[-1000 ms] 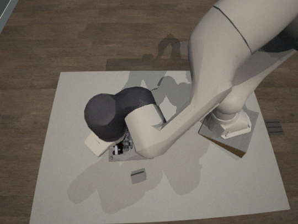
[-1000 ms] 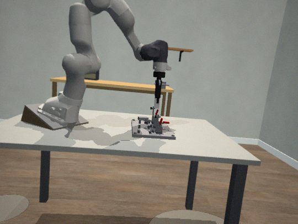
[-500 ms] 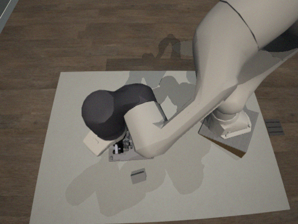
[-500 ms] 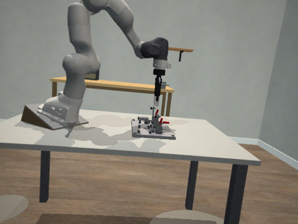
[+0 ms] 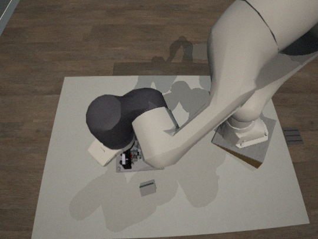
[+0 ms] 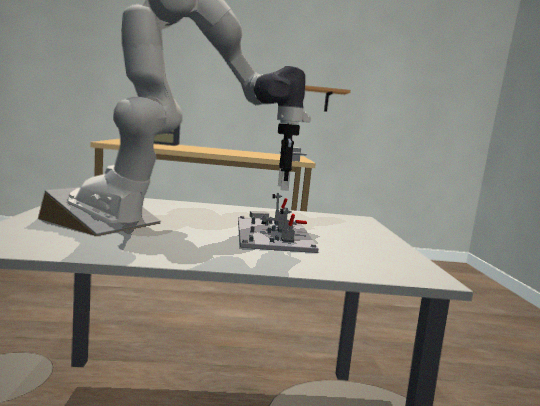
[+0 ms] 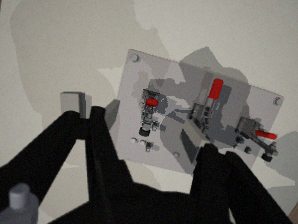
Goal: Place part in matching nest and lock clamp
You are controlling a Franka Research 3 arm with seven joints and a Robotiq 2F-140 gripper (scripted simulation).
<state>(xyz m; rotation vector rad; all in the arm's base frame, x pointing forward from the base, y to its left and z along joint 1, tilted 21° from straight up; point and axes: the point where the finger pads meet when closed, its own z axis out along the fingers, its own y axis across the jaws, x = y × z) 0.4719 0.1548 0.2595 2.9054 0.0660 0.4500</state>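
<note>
Right now the part is 16 cm below my hand, 15 cm to the left of it and 7 cm behind it. The rest, counted from my hand: fixture plate 16 cm below, 11 cm to the right, 3 cm behind.
</note>
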